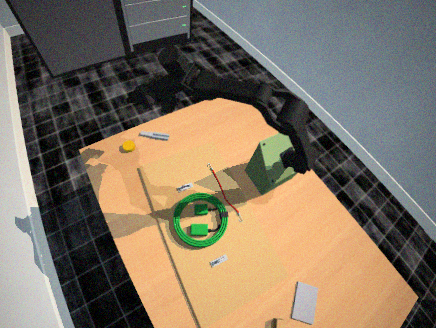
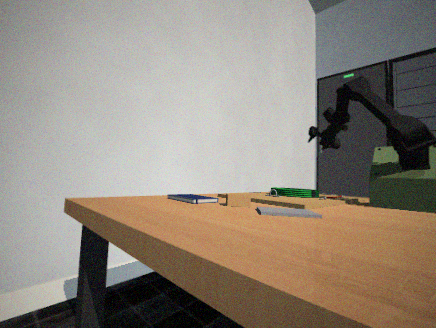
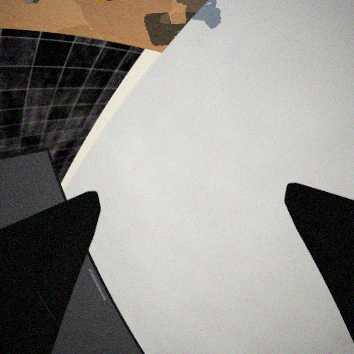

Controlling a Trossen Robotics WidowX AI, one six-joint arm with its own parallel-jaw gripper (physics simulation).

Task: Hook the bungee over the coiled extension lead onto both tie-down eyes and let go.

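Frame: origin at the arm's base, x up, y left, z back, level; metres.
Seen in the pictures: gripper, fingertip midpoint: [image 1: 133, 96] [image 2: 314, 145] [image 3: 193, 196]; arm's base at its link origin: [image 1: 288, 157] [image 2: 414, 163].
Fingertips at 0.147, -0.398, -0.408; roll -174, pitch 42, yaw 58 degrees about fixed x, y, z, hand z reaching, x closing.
Note:
Offsets run from my fingertips to a thing's top centre, as dx, dy, dz. Level surfaces: height alone.
The green coiled extension lead {-0.250, +0.394, +0.024} [image 1: 177, 227] [image 2: 295, 192] lies flat on the thin wooden board {dx -0.281} [image 1: 240, 280], with its plug and socket inside the ring. The red bungee {-0.274, +0.346, +0.168} [image 1: 220, 186] lies on the board beside the coil, towards the green block, with a metal hook at each end. One tie-down eye {-0.254, +0.252, +0.043} [image 1: 184, 187] is on the board on one side of the coil, and the other eye {-0.254, +0.548, +0.000} [image 1: 218, 261] is on the opposite side. Neither eye has the bungee on it. My gripper [image 3: 193, 196] is open and empty, high up and away from the board, facing the wall.
The arm's base stands by a green block [image 1: 270, 162] [image 2: 400, 187]. A yellow round thing {-0.274, -0.041, -0.070} [image 1: 129, 146] and a grey tool {-0.281, -0.043, +0.053} [image 1: 154, 135] lie near the table's far edge. A grey flat block {-0.287, +0.839, +0.168} [image 1: 304, 303] [image 2: 288, 213], a small wooden block {-0.263, +0.836, +0.037} [image 2: 238, 200] and a blue book {-0.281, +0.859, -0.117} [image 2: 192, 198] are also on the table.

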